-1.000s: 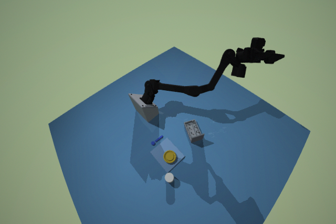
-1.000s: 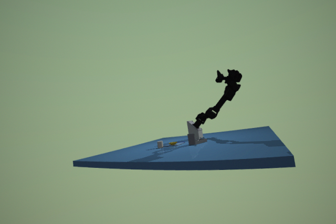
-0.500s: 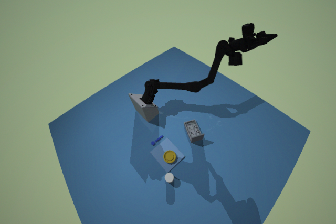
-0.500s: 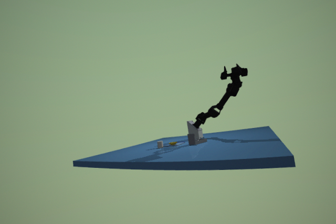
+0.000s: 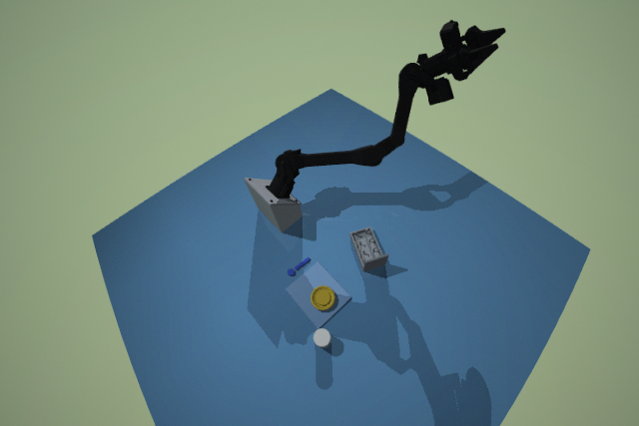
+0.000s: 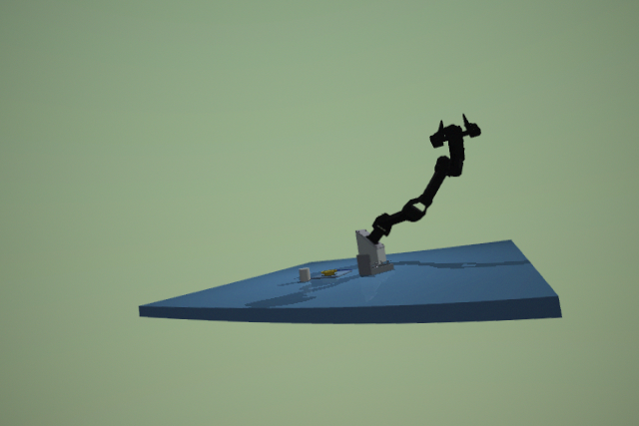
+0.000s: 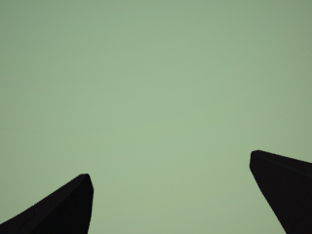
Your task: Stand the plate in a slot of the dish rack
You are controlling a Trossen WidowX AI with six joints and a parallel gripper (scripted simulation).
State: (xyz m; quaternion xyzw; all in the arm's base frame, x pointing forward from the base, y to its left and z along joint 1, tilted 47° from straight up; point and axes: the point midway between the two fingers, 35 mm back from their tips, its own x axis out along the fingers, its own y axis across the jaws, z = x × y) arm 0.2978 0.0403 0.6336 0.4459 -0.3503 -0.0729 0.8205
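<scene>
My gripper tip is 61 cm to the left of the yellow plate and 53 cm above it. The rest, counted from my gripper tip: pale blue mat (3 cm behind, 61 cm to the right, 54 cm below); grey dish rack (2 cm behind, 40 cm to the right, 52 cm below); blue spoon (13 cm behind, 60 cm to the right, 54 cm below).
</scene>
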